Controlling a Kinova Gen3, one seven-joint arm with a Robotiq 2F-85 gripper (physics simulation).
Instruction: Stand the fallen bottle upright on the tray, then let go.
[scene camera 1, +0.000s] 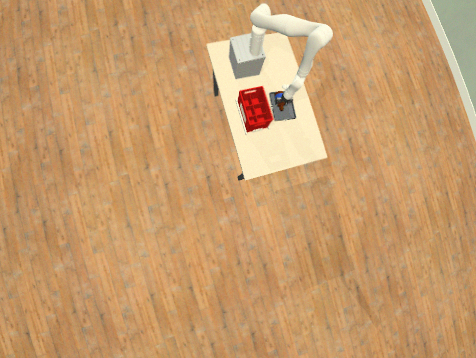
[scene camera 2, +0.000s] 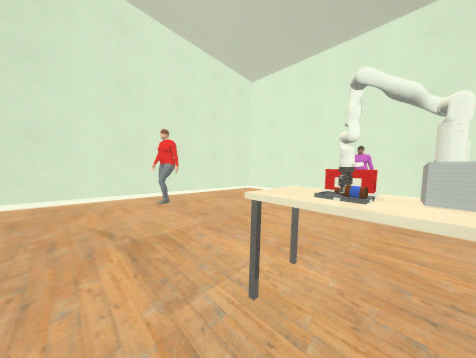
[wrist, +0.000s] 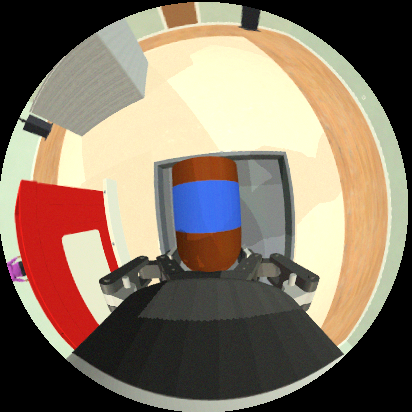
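Seen in the pictures: gripper, fingertip midpoint: (scene camera 1: 280, 104) (scene camera 2: 344, 192) (wrist: 208, 253); arm's base at its link origin: (scene camera 1: 255, 50) (scene camera 2: 449, 163).
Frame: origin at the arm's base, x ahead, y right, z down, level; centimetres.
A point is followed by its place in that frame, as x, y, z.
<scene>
The brown bottle with a blue band (scene camera 1: 280, 96) {35.9, -7.8, 13.6} (scene camera 2: 356, 192) {35.8, -12.3, 16.7} (wrist: 207, 206) {35.7, -8.8, 13.4} lies on its side on the dark grey tray (scene camera 1: 287, 114) {50.2, -9.9, 20.8} (wrist: 265, 200) {38.0, -16.6, 20.8}. In the wrist view its base points up the picture, and its shoulder is down between the fingers. My gripper (scene camera 2: 343, 190) {41.0, -6.6, 17.8} (wrist: 208, 253) {41.0, -6.6, 17.8} points down over the tray and is shut on the bottle near its shoulder or neck, with the fingers standing wide. The gripper body hides the neck in the wrist view. In scene camera 2 the bottle lies level, low at the tray.
A red crate with compartments (scene camera 1: 260, 125) {51.6, 20.2, 11.1} (scene camera 2: 367, 176) {29.7, 7.3, 8.0} (wrist: 50, 215) {30.1, 7.4, 8.3} stands close beside the tray. The arm's grey base block (scene camera 1: 248, 68) {5.7, 7.1, 9.9} (scene camera 2: 450, 186) {1.1, -6.3, 11.0} (wrist: 87, 90) {6.4, 3.5, 11.1} stands on the same table (scene camera 1: 285, 150) {77.1, 6.7, 21.3}. The table's long edge runs on the tray's other side. Two people stand in the background.
</scene>
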